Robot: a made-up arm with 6 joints.
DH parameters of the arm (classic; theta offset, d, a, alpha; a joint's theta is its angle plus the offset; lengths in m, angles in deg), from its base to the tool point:
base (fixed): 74.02 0 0.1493 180
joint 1: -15.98 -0.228 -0.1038 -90
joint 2: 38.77 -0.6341 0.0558 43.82
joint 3: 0 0.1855 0.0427 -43.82
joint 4: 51.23 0.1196 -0.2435 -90
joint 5: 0 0.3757 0.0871 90
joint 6: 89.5 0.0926 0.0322 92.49
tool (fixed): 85.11 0.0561 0 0
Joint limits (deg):
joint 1: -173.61..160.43
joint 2: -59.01..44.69
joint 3: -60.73..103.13
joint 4: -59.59..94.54
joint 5: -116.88..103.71
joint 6: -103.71..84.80
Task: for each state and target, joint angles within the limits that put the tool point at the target. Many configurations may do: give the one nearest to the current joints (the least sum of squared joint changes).
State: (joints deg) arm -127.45 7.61 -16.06 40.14 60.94 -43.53
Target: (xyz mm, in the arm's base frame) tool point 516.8 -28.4 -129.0
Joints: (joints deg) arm -140.56 -2.73 -4.43 43.63 70.77 -38.34
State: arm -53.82 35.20 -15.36 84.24 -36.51 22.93
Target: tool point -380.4 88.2 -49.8
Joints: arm -67.47 31.54 -12.91 82.79 -34.05 23.62
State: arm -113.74 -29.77 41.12 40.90 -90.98 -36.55
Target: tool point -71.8 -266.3 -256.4
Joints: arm -121.10 -2.20 48.84 59.54 -91.69 -41.99
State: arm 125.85 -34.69 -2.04 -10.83 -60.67 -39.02
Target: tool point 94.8 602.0 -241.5
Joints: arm 139.08 -15.11 25.18 10.97 -72.77 -38.90
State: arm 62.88 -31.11 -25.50 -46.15 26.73 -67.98
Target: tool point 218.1 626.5 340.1
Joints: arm 83.79 -40.49 -49.95 -59.59 28.18 -62.86
